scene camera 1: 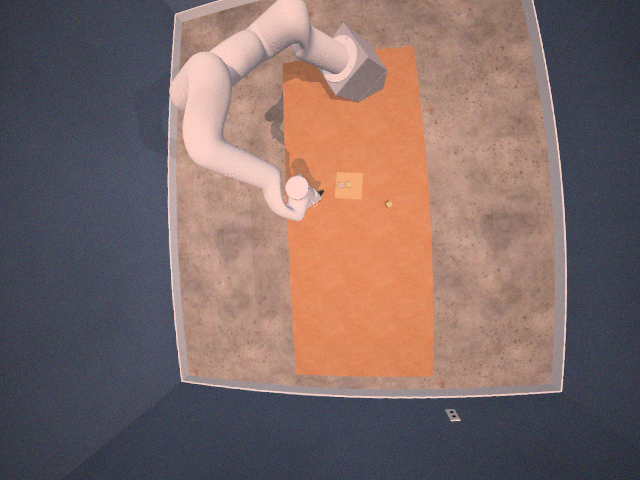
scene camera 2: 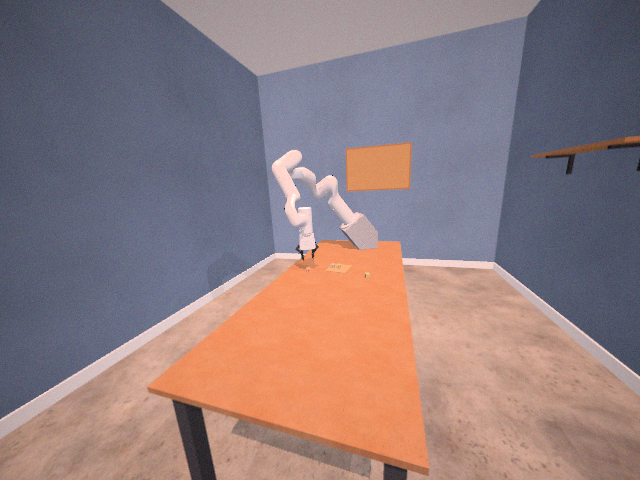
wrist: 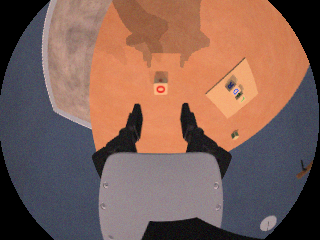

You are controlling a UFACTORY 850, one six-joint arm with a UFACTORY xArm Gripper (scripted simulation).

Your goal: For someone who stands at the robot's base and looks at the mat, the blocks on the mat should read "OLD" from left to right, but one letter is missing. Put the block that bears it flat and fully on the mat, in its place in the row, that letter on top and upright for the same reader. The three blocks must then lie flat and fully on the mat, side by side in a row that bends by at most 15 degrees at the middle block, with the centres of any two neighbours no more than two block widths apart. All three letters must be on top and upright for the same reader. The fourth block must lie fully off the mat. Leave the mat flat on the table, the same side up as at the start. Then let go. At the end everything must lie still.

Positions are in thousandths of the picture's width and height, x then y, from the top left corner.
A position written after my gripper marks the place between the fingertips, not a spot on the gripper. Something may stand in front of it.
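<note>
There is a light tan mat (wrist: 755, 310) here in the wrist view, and with the mat I see my own gripper (wrist: 505, 460).
</note>
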